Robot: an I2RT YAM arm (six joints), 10 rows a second.
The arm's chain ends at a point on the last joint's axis. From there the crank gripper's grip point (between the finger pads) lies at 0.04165 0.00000 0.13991 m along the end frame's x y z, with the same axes.
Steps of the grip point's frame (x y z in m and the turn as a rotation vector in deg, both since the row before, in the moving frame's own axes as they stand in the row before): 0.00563 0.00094 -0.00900 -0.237 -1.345 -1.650; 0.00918 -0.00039 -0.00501 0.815 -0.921 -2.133; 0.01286 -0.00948 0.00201 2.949 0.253 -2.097; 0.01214 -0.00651 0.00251 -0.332 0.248 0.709; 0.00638 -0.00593 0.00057 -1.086 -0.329 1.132; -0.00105 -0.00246 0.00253 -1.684 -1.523 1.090; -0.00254 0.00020 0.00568 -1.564 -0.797 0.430
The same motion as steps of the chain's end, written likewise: 0.00893 0.00151 -0.00994 -0.237 -1.345 -1.650; 0.01150 0.00311 -0.00564 0.815 -0.921 -2.133; 0.01240 -0.00075 0.00242 2.949 0.253 -2.097; 0.01154 -0.00784 0.00270 -0.332 0.248 0.709; 0.00722 -0.00940 0.00037 -1.086 -0.329 1.132; 0.00273 -0.00734 0.00154 -1.684 -1.523 1.090; -0.00057 -0.00393 0.00517 -1.564 -0.797 0.430
